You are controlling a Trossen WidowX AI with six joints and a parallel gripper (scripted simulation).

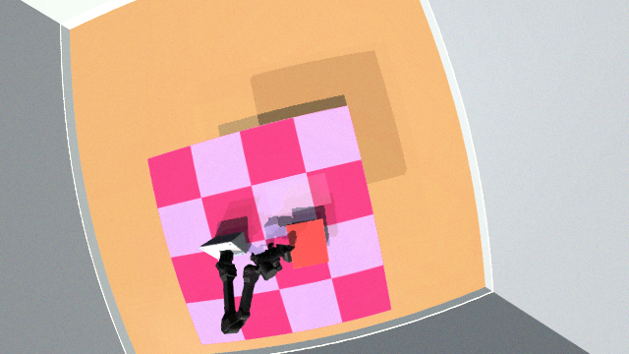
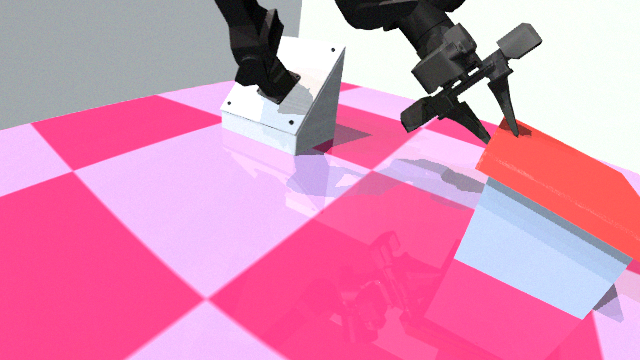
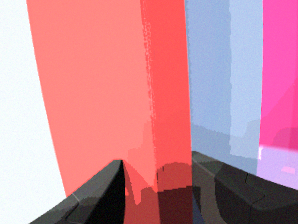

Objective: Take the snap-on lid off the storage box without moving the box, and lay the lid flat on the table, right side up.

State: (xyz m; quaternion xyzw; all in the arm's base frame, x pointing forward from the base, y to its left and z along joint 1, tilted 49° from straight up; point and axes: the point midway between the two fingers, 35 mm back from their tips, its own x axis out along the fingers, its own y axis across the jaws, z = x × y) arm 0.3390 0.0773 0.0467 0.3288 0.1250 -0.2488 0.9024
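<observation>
Right now my gripper tip is 80 mm short of the red lid and 10 mm to the right of it. Round my gripper tip: storage box: 70 mm ahead, 10 mm to the left, 60 mm below.
</observation>
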